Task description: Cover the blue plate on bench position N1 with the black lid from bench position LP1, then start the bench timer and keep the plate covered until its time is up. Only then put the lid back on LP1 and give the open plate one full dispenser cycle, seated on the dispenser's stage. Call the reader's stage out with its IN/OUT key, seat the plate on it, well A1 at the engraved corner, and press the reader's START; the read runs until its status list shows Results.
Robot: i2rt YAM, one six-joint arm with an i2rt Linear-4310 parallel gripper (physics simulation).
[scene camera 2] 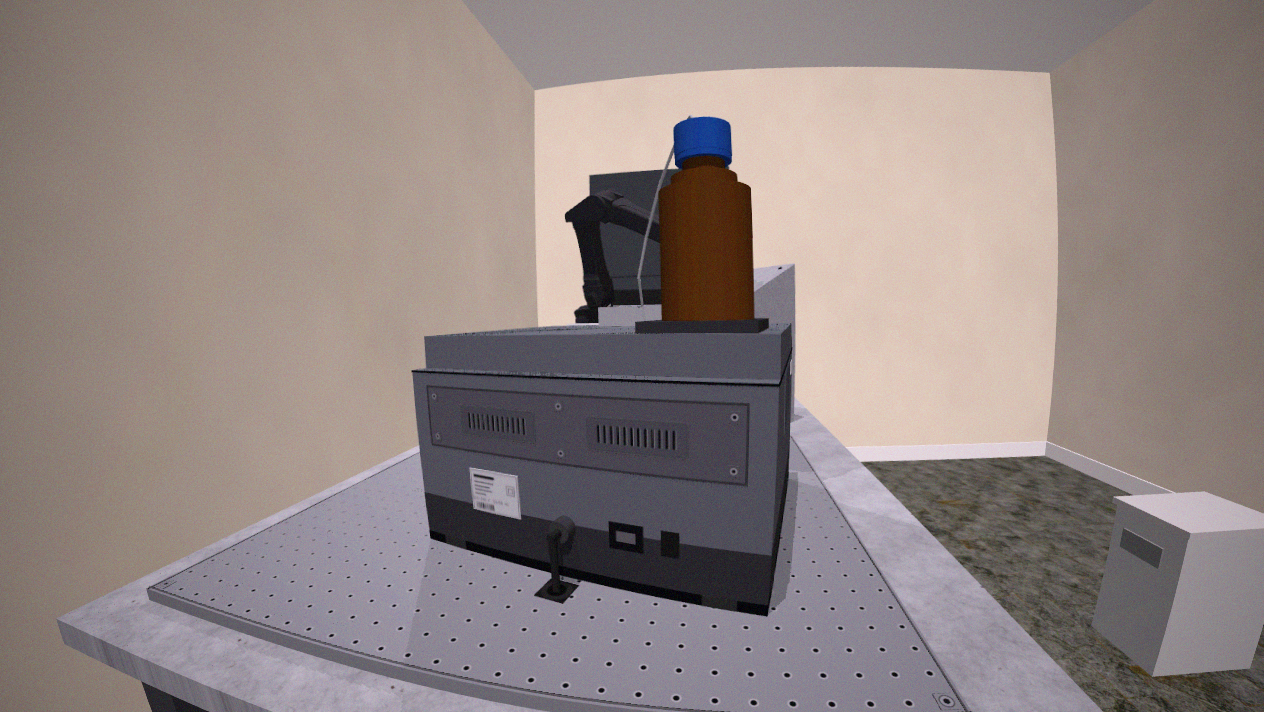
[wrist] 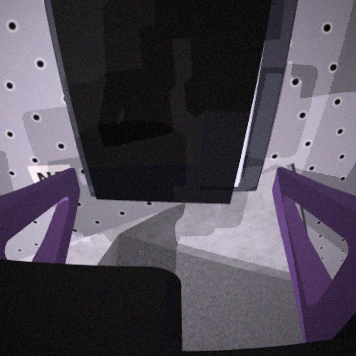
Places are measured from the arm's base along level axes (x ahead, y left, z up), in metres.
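Where they show: gripper, fingertip midpoint: [wrist: 175,178].
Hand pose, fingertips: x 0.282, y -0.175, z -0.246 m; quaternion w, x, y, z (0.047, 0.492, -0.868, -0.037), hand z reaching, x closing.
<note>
After its pixels a point has its place.
The black lid [wrist: 165,115] @[y -0.183, x 0.303, z -0.266 m] lies over a holder with dark grey-blue side rails [wrist: 274,115] @[y -0.231, x 0.258, z -0.289 m] in the wrist view. A thin pale strip shows along the lid's right edge; the plate's blue colour cannot be made out. The N1 label [wrist: 45,175] @[y -0.075, x 0.294, z -0.298 m] is partly hidden behind the left finger. My gripper [wrist: 175,178] @[y -0.175, x 0.282, z -0.245 m] is open and empty, its purple fingers apart near the lid's near end, with no contact visible. The gripper is hidden in the scene view. The timer and LP1 cannot be made out. Which task device the large grey instrument [scene camera 2: 601,353] @[y 0.691, x 0.205, z -0.085 m] is cannot be told from its rear.
An amber bottle [scene camera 2: 706,247] @[y 0.700, x 0.114, z 0.002 m] with a blue cap and thin tube stands on the instrument. The arm [scene camera 2: 594,252] @[y -0.085, x 0.324, z 0.109 m] shows behind it, before a dark panel [scene camera 2: 629,187]. A cable plugs into the instrument's rear. A white box [scene camera 2: 1189,583] stands on the floor at right.
</note>
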